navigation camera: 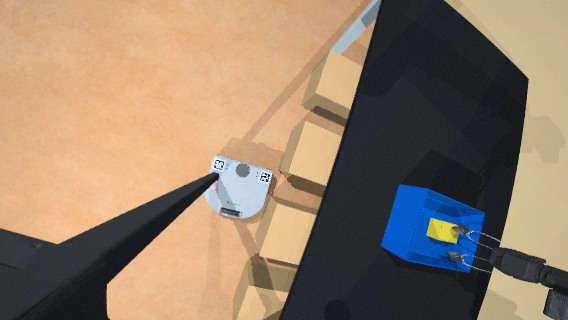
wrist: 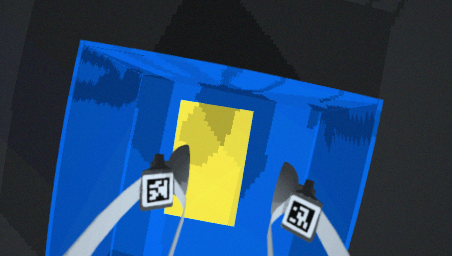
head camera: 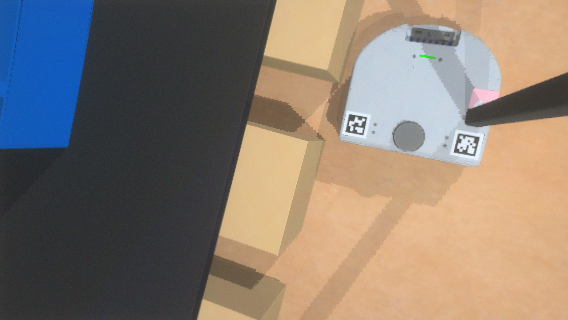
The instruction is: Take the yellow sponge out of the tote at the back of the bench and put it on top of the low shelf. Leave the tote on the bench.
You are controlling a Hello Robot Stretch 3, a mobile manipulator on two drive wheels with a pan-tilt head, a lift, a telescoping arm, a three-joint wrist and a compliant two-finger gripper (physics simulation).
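Frame: origin at the robot's base, x down, y left, z ahead, level; metres.
Seen in the pictures: gripper, fingertip midpoint: (navigation camera: 450,239); robot's base, origin of the base link: (navigation camera: 241,169) (head camera: 407,135).
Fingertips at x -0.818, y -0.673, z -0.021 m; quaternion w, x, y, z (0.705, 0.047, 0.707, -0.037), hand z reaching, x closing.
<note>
Offsets run from my fingertips to a thing's top centre. "pt": to the spot under its first point. Level surfaces: height alone.
The yellow sponge @(dx +0.007, dy -0.002, dz +0.022 m) (navigation camera: 438,230) (wrist: 216,155) lies flat on the floor of the blue tote @(dx -0.045, dy +0.077, dz +0.023 m) (head camera: 42,75) (navigation camera: 397,215) (wrist: 95,150). The tote stands on the dark bench @(dx +0.055 m) (head camera: 160,125) (navigation camera: 400,125) (wrist: 420,55). My gripper (navigation camera: 458,243) (wrist: 232,171) is open and empty over the tote. In the wrist view its left finger covers part of the sponge's left edge, and its right finger is apart from the sponge, to its right. How far the fingertips are above the sponge is hard to tell. The low shelf cannot be made out.
Several tan boxes @(pt dx +0.547, dy +0.382, dz +0.216 m) (head camera: 270,190) (navigation camera: 312,152) stand on the floor along the bench's near edge. My base (head camera: 400,90) (navigation camera: 240,192) is on the floor beside them. The tote's walls surround the sponge. A pale grey bar (navigation camera: 356,30) shows by the bench's edge.
</note>
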